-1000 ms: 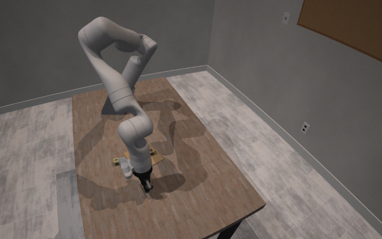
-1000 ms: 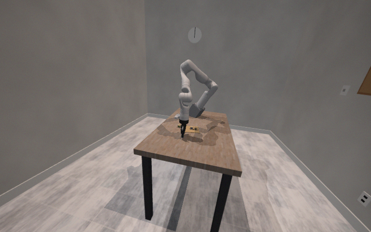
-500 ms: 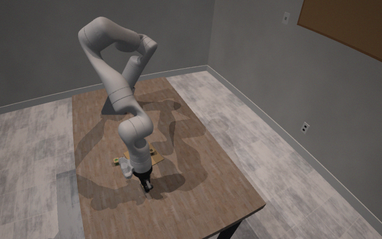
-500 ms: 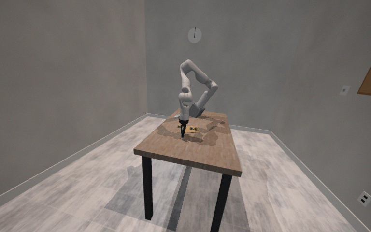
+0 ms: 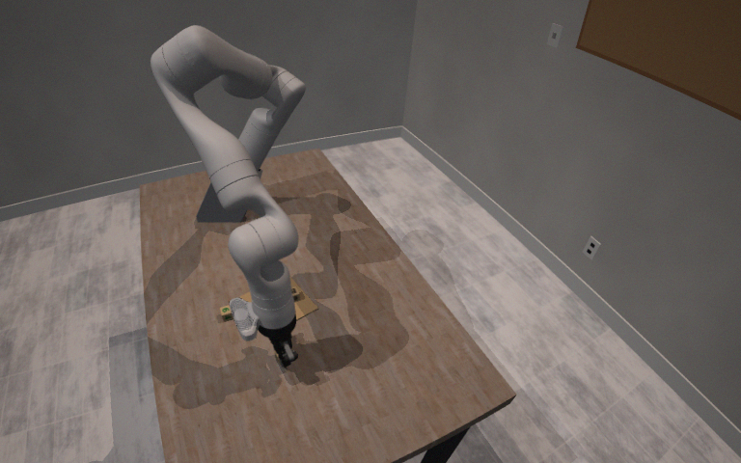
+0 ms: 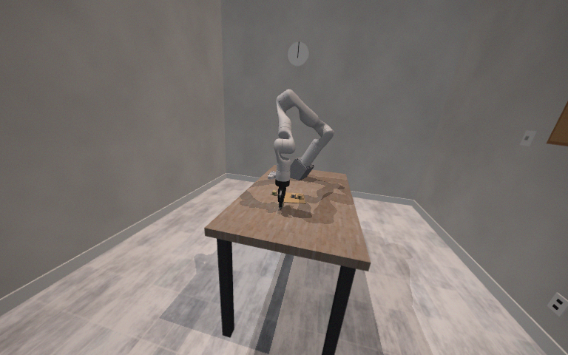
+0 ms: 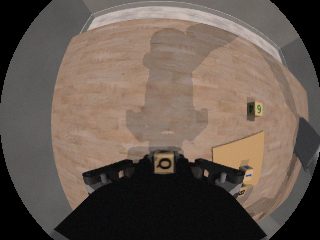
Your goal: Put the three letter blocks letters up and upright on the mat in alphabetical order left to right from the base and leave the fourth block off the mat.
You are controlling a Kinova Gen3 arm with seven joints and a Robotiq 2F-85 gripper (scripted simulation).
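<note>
My hand is 17 cm past the tan mat, 3 cm above it and 1 cm to the right of it. Round my hand: block 1 cm below.
</note>
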